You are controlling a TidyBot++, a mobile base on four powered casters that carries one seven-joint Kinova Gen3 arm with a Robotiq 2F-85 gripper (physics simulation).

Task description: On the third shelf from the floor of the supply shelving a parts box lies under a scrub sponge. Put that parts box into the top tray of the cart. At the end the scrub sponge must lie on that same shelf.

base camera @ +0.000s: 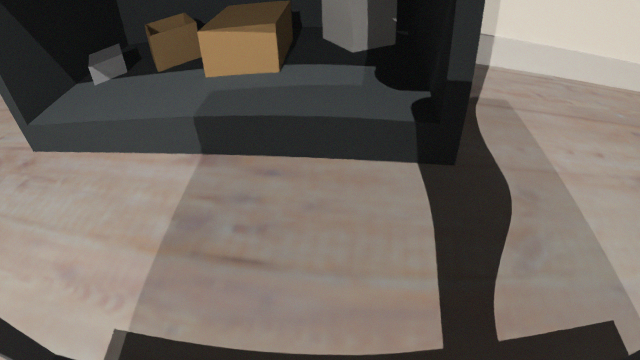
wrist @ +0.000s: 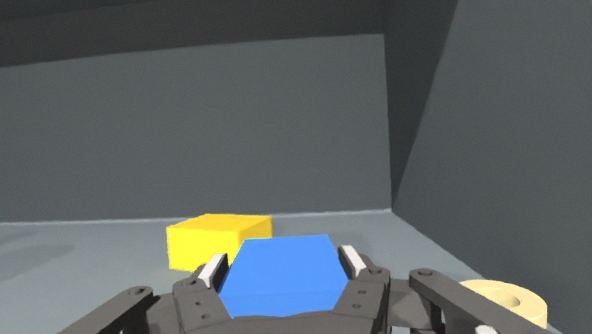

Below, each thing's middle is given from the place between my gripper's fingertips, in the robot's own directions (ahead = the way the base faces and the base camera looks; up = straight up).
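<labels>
Yellow scrub sponge (wrist: 191, 243): my hand 17 cm short of it, 3 cm above it, 7 cm to the right of it.
</labels>
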